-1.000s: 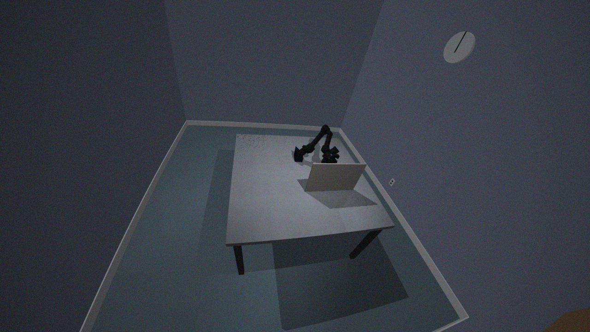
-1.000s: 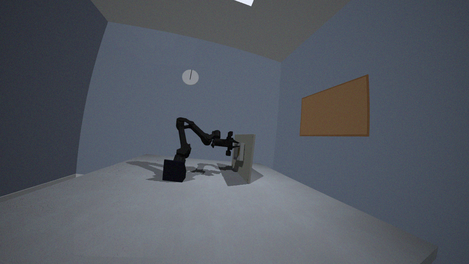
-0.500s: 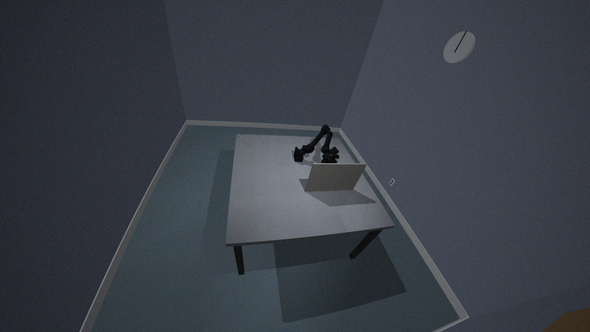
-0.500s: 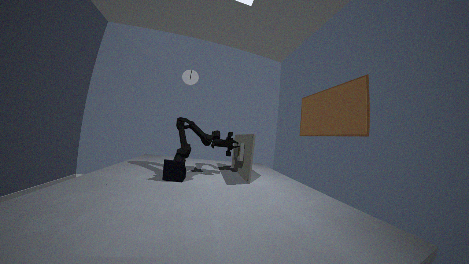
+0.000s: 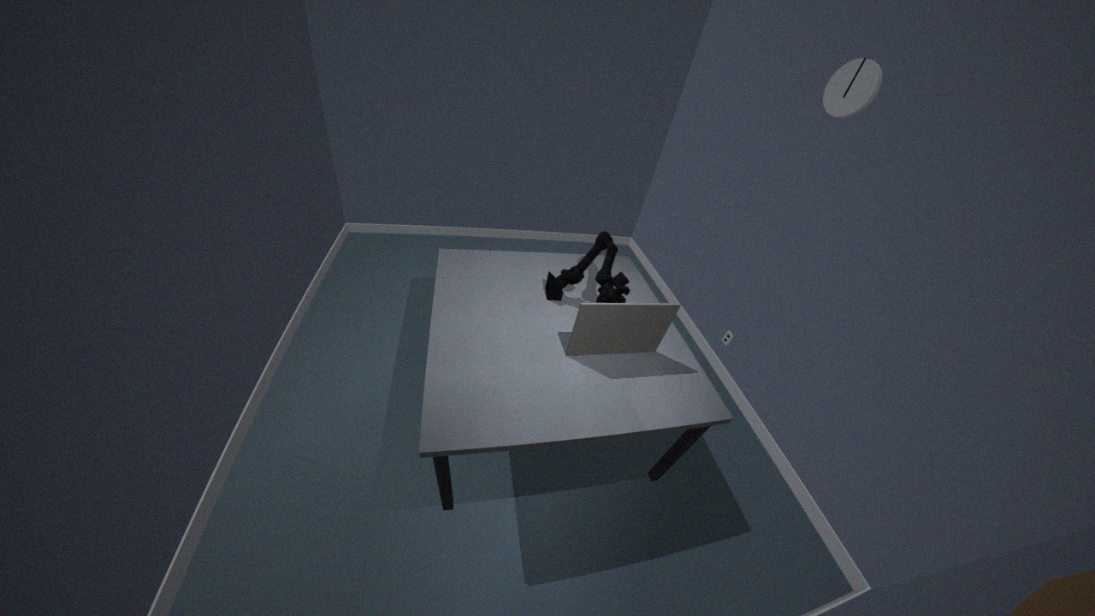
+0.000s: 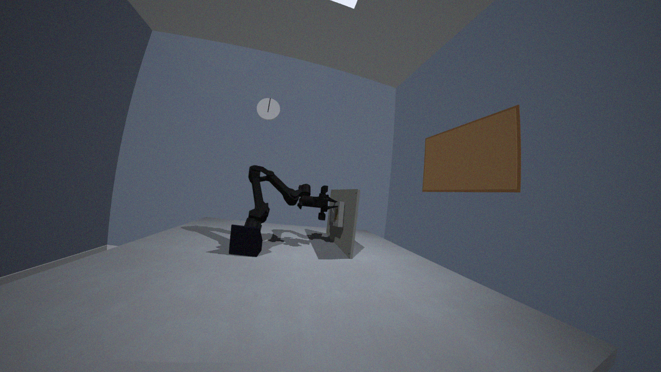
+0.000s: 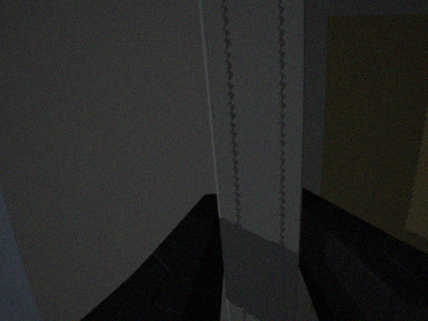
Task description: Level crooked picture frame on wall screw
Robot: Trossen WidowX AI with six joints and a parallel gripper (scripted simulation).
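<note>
Right now the picture frame is 50 mm below my gripper tip. The rest, counted from my gripper tip: wall panel: 70 mm below, 20 mm to the left, 20 mm ahead.
</note>
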